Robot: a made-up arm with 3 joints.
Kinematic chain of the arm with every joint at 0, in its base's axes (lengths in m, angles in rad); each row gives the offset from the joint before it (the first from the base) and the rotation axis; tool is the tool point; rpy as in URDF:
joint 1: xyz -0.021 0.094 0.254 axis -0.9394 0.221 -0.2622
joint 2: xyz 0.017 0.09 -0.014 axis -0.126 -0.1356 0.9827
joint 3: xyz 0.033 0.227 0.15 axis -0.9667 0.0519 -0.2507
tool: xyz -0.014 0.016 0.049 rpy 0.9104 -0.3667 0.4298
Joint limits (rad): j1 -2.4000..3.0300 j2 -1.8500..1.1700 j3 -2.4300..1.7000
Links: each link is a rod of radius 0.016 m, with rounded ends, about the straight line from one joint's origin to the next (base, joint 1, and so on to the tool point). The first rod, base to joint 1, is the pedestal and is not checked.
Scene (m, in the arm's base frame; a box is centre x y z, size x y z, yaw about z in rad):
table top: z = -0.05
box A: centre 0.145 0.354 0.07 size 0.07 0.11 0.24 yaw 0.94
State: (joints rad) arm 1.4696 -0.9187 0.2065
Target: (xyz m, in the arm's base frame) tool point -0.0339 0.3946 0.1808
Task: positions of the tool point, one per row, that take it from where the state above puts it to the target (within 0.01 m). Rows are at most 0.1 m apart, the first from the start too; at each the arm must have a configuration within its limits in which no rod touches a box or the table.
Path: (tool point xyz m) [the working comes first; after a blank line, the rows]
Joints at the target: 0.8132 0.6029 -1.3239
Straight joint move there: touches box A.

1: 0.2892 0.2373 0.1512
2: 0.2774 0.2711 0.2244
3: 0.2581 0.2806 0.2990
4: 0.2341 0.2672 0.3670
5: 0.2084 0.2350 0.4223
6: 0.1835 0.1898 0.4609
7: 0.1670 0.2702 0.4401
8: 0.1402 0.3374 0.3975
9: 0.1045 0.3848 0.3408
10: 0.0616 0.4091 0.2798
11: 0.0143 0.4111 0.2238
12: -0.0339 0.3946 0.1808

